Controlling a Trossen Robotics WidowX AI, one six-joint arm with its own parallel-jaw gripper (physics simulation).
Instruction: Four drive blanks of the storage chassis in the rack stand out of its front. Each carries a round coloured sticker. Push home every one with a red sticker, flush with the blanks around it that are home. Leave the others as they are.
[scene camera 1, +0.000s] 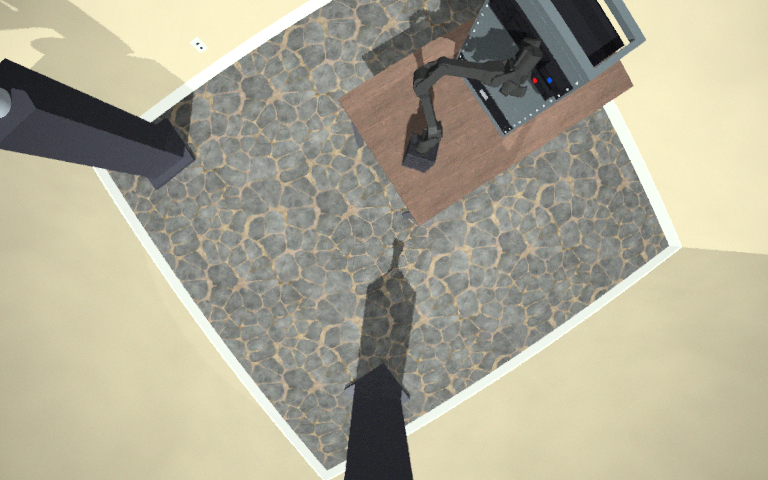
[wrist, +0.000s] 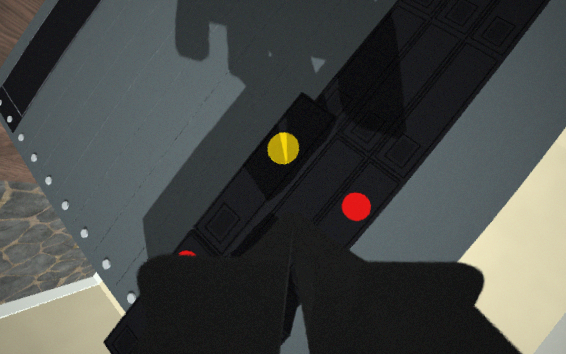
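My gripper is shut and empty, in front of the chassis blanks. In the wrist view a blank with a yellow sticker stands out, its side face showing. A red sticker lies right of the fingertips, on a blank that looks about level with its neighbours. Another red sticker shows its upper edge above the left finger; its blank is largely hidden and its depth cannot be told. In the scene view a red sticker and a blue sticker show beside the arm, which hides the other stickers.
The rack stands on the wooden table, with the grey chassis face around the blanks. The arm base is at the table's near left part. White studs line the rack edge. Arm shadows darken some blanks.
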